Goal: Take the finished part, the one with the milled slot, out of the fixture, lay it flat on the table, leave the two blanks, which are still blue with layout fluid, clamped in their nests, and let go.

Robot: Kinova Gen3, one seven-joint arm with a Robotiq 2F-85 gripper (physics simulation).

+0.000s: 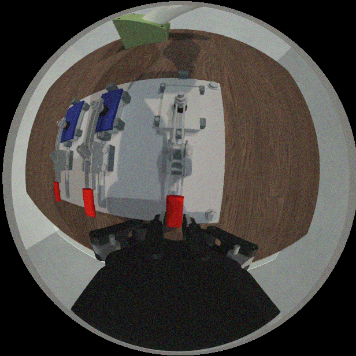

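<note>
The finished part (pixel 192 112) is a pale plate in the right nest of the white fixture (pixel 137 165), among small grey posts. A clamp arm with a black tip lies over it; I cannot make out its slot. That clamp's red handle (pixel 175 211) points toward my gripper. My gripper (pixel 174 219) is partly closed but open, its fingertips on either side of this handle, with no clear grip on it. Two blue blanks (pixel 114 107) (pixel 76 117) sit in the middle and left nests, each under its own clamp tip.
The other clamps' red handles (pixel 89 202) (pixel 57 192) stand left of my gripper along the fixture's near edge. Bolt heads (pixel 212 86) (pixel 210 214) show at the fixture's right corners. The brown wooden table (pixel 270 145) extends to the right. A green block (pixel 142 34) stands at the far side.
</note>
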